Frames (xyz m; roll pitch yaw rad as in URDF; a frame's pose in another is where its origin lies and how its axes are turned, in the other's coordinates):
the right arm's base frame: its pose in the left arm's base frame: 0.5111 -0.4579 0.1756 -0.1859 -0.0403 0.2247
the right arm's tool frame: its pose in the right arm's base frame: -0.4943 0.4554 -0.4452 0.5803 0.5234 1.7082
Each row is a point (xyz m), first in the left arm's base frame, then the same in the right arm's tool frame.
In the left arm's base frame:
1: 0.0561 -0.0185 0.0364
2: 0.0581 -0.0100 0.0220
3: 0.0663 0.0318 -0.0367
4: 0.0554 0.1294 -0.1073
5: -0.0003 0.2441 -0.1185
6: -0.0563 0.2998 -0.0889
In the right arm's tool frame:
1: -0.1512 0.0893 0.4171
2: -0.1362 0.0820 0.4145
3: -0.0702 0.0525 0.4088
4: 0.0482 0.0379 0.4287
5: 0.1514 0.0888 0.4846
6: 0.1861 0.1541 0.5252

